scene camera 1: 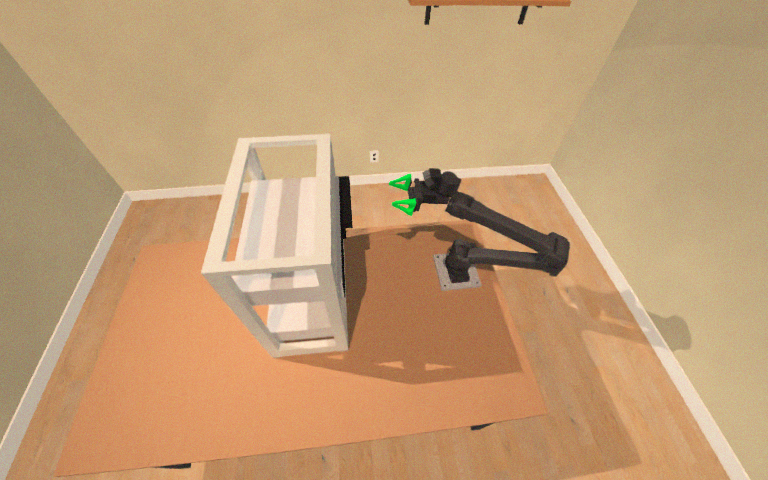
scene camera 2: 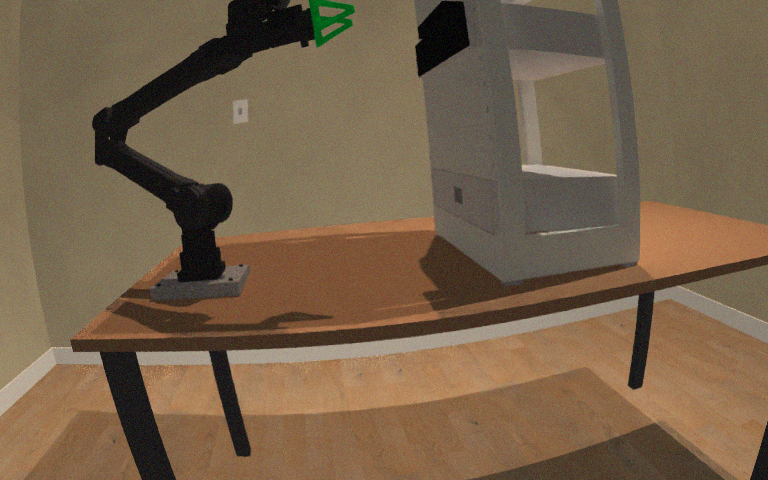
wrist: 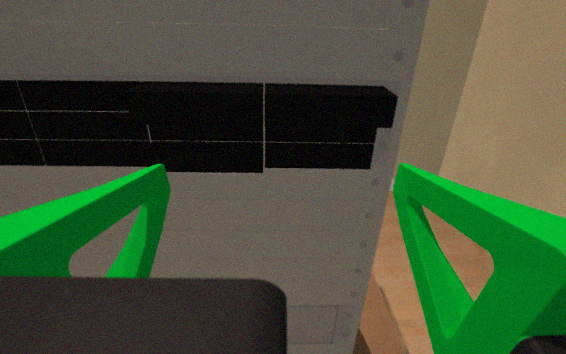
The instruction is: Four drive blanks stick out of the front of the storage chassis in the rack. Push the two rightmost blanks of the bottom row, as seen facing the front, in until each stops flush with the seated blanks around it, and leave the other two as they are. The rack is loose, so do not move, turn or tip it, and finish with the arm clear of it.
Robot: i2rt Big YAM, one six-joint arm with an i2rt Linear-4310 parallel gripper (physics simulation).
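Places are measured from the arm's base along level axes (x up, y back, z right), in millimetres.
Where they show: gripper, fingertip midpoint: [scene camera 1: 390, 193] [scene camera 2: 353, 15] [wrist: 281, 176]; arm's base, link origin: [scene camera 1: 456, 270] [scene camera 2: 202, 275].
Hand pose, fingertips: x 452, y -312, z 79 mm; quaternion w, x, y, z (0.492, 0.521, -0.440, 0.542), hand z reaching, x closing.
Observation:
Each offset is from my fingertips to the top centre of the thing. "*": to the spot under its first point. Level surfaces: height alone.
The white-grey rack [scene camera 1: 273, 264] [scene camera 2: 505, 249] [wrist: 215, 55] stands upright on the table. The black front of the storage chassis [scene camera 1: 345, 203] [scene camera 2: 444, 39] [wrist: 75, 125] stands out from it. In the wrist view, the bottom row's rightmost blank {dy -231, dx -57, dz +55 mm} [wrist: 320, 156] and its left neighbour {dy -225, dx -57, dz -55 mm} [wrist: 210, 158] are dark; the neighbour's lower edge shows slightly lower. The top row's right end {* dy -136, dx -13, dz +51 mm} [wrist: 330, 110] reaches further right than the bottom row. How far each blank sticks out is hard to tell. My gripper [scene camera 1: 391, 194] [scene camera 2: 352, 15] [wrist: 281, 176] is open and empty, in front of the chassis and apart from it.
The arm's base plate [scene camera 1: 440, 281] [scene camera 2: 195, 289] is fixed to the orange-brown tabletop {dx -471 mm} [scene camera 1: 226, 413] [scene camera 2: 339, 283], in front of the rack. Plain grey panels lie above and below the black band. A wall shelf [scene camera 1: 489, 2] hangs on the far wall.

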